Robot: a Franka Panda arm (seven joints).
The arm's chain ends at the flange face. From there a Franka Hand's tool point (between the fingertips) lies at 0.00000 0.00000 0.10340 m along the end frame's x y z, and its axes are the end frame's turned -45 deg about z.
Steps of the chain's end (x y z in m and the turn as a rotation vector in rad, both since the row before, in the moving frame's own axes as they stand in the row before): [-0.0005 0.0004 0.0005 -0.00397 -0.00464 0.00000]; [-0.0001 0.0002 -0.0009 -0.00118 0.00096 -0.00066]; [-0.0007 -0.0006 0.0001 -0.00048 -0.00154 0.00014]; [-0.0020 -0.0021 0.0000 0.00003 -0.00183 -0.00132]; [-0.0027 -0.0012 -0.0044 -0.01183 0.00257 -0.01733]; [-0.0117 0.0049 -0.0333 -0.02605 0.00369 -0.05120]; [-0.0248 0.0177 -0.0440 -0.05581 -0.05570 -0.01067]
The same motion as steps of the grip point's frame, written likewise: [-0.0013 -0.0001 0.0005 0.00047 -0.00609 0.00000]; [-0.0002 0.0002 -0.0009 -0.00151 -0.00016 -0.00066]; [-0.0002 -0.0010 0.0001 0.00075 -0.00143 0.00014]; [-0.0001 -0.0030 0.0000 0.00132 -0.00127 -0.00132]; [-0.0017 -0.0017 -0.0044 -0.01018 -0.00655 -0.01733]; [-0.0133 -0.0026 -0.0333 -0.02103 -0.01581 -0.05120]; [-0.0382 -0.0050 -0.0443 -0.00008 -0.07885 -0.01067]
